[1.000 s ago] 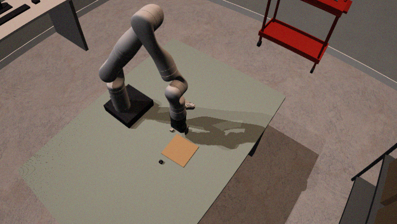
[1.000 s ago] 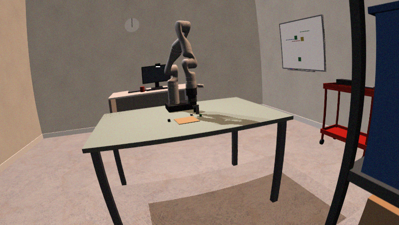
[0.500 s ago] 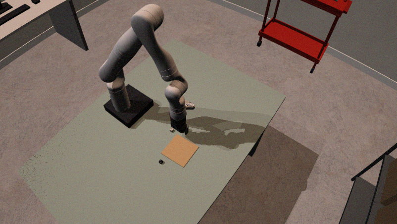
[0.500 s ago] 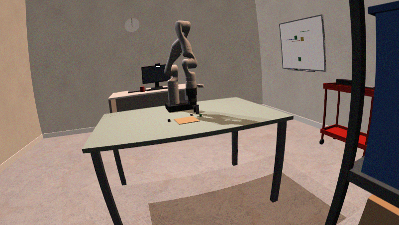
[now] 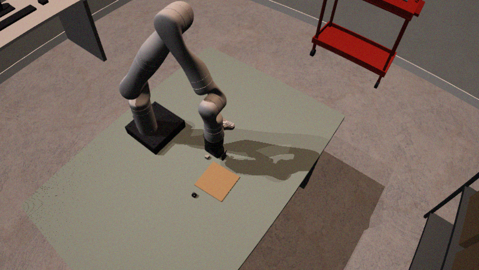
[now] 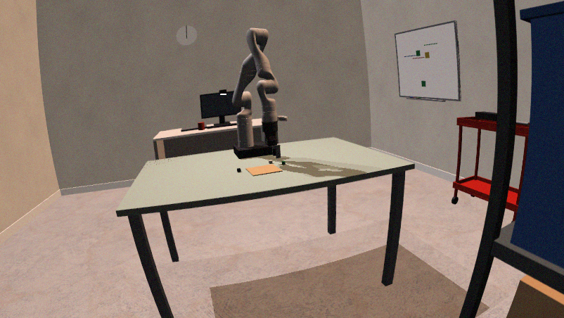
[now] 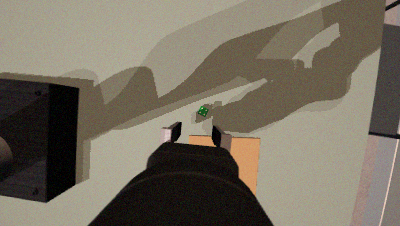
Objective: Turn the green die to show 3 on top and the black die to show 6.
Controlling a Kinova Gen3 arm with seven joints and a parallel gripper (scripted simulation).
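Now: the green die 10 mm ahead of my hand, 30 mm to the left of it and 50 mm below it. Round my hand: white die 50 mm behind, 20 mm to the right, 50 mm below; black die 10 mm ahead, 200 mm to the right, 50 mm below; orange mat 50 mm ahead, 90 mm to the right, 60 mm below.
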